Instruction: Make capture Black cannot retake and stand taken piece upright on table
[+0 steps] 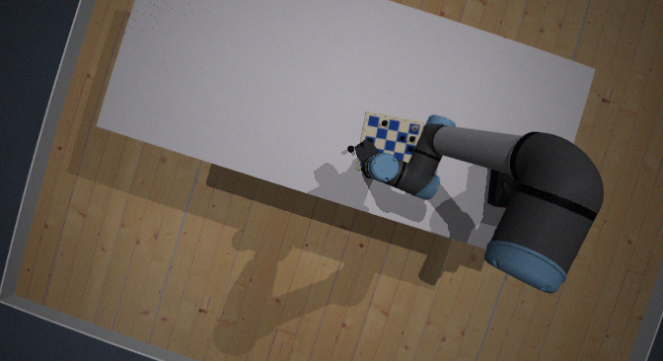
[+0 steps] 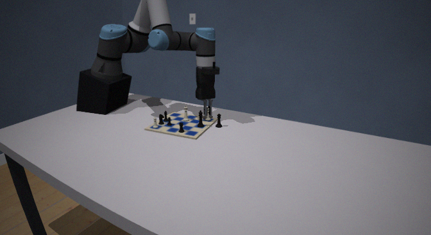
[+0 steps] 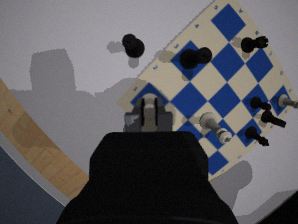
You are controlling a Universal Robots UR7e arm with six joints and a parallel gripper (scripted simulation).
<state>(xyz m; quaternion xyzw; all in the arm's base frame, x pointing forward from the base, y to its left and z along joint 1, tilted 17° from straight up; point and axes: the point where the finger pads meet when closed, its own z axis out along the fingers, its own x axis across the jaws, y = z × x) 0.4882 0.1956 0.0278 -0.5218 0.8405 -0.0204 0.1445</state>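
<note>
Now: the white piece 10 mm below my hand. Round my hand: blue-and-cream chessboard 50 mm behind, 100 mm to the right, 40 mm below; then tall black piece 30 mm ahead, 70 mm to the right, 10 mm below; then black chess piece 70 mm ahead, 10 mm to the right, 20 mm below.
</note>
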